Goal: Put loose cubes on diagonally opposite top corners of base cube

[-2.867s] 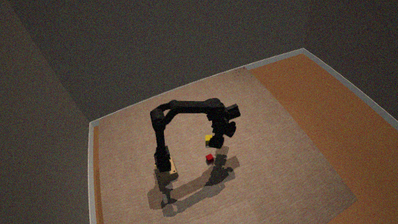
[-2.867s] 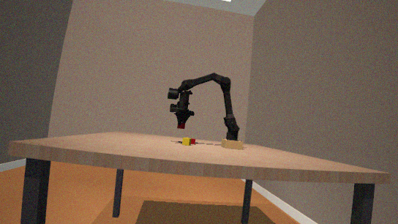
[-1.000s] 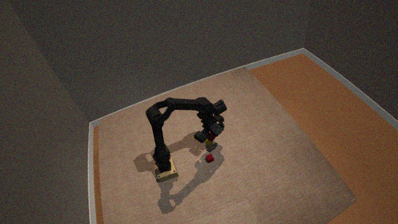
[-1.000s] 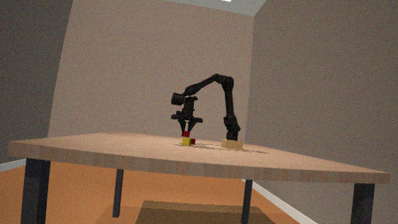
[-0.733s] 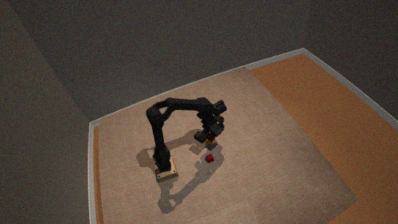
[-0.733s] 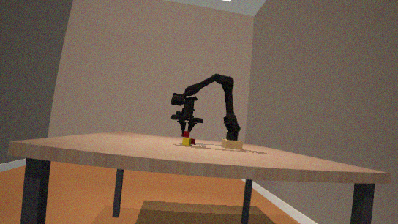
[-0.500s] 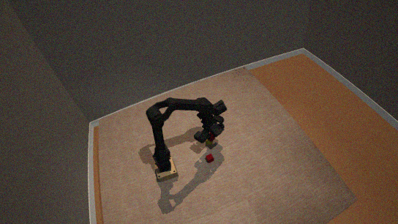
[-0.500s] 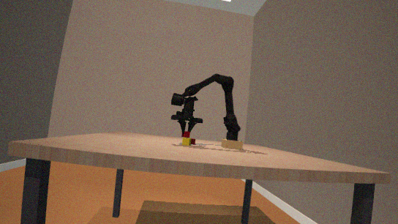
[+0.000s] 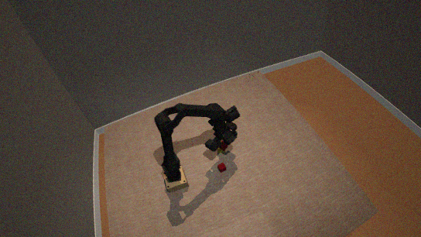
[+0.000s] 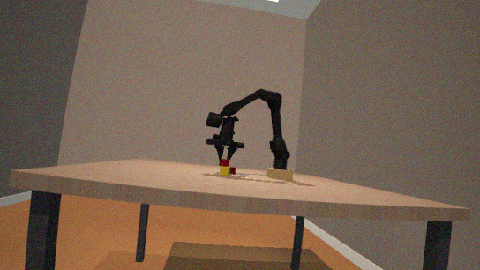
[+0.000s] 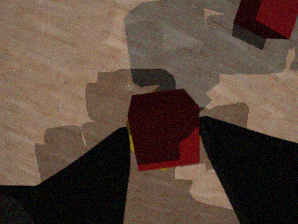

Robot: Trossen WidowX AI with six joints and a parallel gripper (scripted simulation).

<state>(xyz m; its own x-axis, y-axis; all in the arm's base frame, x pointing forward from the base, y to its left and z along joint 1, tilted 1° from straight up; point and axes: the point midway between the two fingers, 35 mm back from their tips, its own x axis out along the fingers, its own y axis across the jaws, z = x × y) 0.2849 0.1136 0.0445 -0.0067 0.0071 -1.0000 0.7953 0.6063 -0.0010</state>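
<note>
The yellow cube lies 4 cm below my gripper tip, 2 cm to the left of it and 1 cm behind it.
</note>
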